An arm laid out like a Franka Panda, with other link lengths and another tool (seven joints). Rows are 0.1 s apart.
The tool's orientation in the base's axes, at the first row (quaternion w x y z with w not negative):
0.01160, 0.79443, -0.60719, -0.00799
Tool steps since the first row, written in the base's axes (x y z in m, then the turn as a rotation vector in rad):
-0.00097, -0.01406, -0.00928, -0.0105, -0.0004, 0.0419
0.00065, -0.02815, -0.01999, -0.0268, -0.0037, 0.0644
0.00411, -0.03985, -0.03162, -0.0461, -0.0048, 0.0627
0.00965, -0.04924, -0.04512, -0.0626, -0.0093, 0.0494
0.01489, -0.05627, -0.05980, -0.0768, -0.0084, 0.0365
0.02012, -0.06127, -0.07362, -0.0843, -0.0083, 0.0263
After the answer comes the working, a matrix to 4 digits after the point.
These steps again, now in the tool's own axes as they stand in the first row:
0.01330, 0.00436, 0.00943, -0.0023, 0.0114, -0.0416
0.02731, 0.00620, 0.02021, -0.0034, 0.0286, -0.0636
0.03949, 0.00560, 0.03185, -0.0074, 0.0475, -0.0614
0.04998, 0.00234, 0.04527, -0.0074, 0.0642, -0.0476
0.05812, -0.00128, 0.05987, -0.0120, 0.0773, -0.0344
0.06430, -0.00540, 0.07359, -0.0141, 0.0842, -0.0240

The tool's axes in the first row as the columns of a matrix, in the base's axes (rounded; the answer above uses it unrounded):
0.2625, -0.9646, -0.0268
-0.9649, -0.2624, -0.0087
0.0014, 0.0281, -0.9996

